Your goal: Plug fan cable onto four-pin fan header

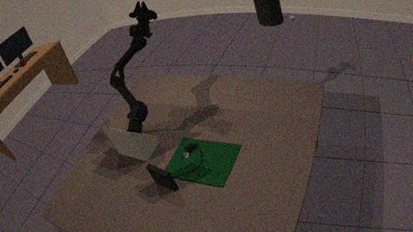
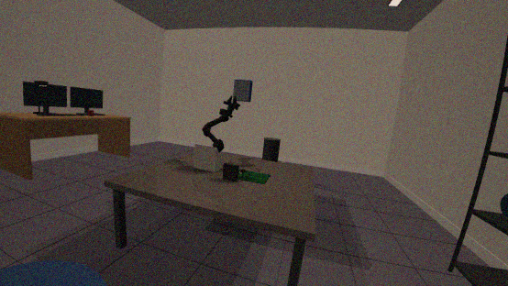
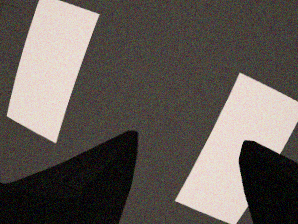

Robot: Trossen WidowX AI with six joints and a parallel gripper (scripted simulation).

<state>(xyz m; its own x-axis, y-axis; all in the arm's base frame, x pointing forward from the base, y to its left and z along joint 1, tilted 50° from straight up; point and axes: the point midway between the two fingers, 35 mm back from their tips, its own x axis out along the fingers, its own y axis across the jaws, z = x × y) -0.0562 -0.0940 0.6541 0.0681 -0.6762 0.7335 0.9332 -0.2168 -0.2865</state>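
The dark fan plug lies 27 cm ahead of my gripper tip, 40 cm to the right of it and 65 cm below it. Also, from my gripper tip: green board 35 cm ahead, 46 cm to the right, 68 cm below; then dark fan 25 cm ahead, 61 cm to the right, 60 cm below.
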